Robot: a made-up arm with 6 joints. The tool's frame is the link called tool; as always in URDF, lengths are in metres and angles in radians. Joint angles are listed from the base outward.
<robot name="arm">
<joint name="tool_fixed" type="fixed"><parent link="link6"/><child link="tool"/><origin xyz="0 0 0" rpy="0 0 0"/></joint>
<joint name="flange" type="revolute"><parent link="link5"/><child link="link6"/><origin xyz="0 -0.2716 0" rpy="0 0 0"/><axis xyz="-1 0 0"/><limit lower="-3.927" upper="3.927"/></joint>
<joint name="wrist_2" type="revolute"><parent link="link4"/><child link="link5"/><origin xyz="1.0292 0 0" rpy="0 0 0"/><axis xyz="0 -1 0"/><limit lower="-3.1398" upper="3.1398"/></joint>
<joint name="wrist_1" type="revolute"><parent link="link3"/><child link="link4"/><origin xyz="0 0 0" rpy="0 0 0"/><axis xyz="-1 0 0"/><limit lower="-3.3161" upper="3.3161"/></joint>
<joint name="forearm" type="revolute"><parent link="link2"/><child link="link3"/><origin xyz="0 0 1.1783" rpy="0 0 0"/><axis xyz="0 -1 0"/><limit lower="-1.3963" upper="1.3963"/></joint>
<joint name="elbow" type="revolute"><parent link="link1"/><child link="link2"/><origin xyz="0 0 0" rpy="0 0 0"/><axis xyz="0 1 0"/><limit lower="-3.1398" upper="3.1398"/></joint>
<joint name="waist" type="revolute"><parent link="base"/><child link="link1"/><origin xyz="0 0 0.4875" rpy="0 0 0"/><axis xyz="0 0 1"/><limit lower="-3.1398" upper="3.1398"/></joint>
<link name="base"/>
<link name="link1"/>
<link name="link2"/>
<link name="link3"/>
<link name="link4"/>
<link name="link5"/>
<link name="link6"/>
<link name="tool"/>
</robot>
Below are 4 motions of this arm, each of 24 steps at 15 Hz.
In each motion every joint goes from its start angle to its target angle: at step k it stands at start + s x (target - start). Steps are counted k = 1, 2, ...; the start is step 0. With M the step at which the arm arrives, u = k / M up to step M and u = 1 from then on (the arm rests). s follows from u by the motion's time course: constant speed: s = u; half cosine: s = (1 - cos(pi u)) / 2; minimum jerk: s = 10 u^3 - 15 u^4 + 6 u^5.
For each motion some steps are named. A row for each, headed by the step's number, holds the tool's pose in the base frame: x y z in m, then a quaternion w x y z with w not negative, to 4 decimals.
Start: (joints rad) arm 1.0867 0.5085 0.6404 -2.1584 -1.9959 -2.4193
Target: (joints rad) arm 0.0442 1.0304 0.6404 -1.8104 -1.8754 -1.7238
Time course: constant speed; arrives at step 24
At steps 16, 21, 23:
16: 1.6654 0.7902 0.7901 0.2759 -0.3679 -0.8790 0.1258
21: 1.8195 0.3978 0.5827 0.2729 -0.4913 -0.8212 0.0983
23: 1.8494 0.2310 0.4998 0.2695 -0.5370 -0.7944 0.0887

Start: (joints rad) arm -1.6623 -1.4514 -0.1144 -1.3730 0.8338 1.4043
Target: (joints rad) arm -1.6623 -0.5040 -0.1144 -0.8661 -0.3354 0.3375
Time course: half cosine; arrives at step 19
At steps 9, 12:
9: -0.0972 0.1802 1.7621 0.5251 -0.2627 -0.4501 -0.6728
12: -0.1525 -0.1005 1.7798 0.6649 -0.1279 -0.3485 -0.6482

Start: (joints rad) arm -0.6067 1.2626 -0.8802 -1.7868 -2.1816 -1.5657
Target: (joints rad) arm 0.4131 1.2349 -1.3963 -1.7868 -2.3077 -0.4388
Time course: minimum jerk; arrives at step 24
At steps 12, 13, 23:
12: 0.1909 0.0399 0.3487 0.7583 -0.4952 -0.3539 0.2335
13: 0.1676 0.0553 0.3869 0.7361 -0.5074 -0.3704 0.2520
23: 0.0545 0.0874 0.6042 0.5901 -0.5576 -0.4779 0.3354

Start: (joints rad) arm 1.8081 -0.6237 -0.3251 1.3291 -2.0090 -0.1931
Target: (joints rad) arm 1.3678 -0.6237 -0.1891 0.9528 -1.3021 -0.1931
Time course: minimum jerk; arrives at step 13
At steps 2, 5, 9, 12, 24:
2: 0.0180 0.2256 2.0016 0.8201 -0.5425 0.1758 0.0466
5: 0.0713 0.2071 2.0260 0.8344 -0.5134 0.1721 0.1023
9: 0.1620 0.1436 2.0671 0.8733 -0.4201 0.1425 0.2013
12: 0.1843 0.1179 2.0778 0.8868 -0.3828 0.1252 0.2266
24: 0.1848 0.1173 2.0781 0.8871 -0.3819 0.1248 0.2272

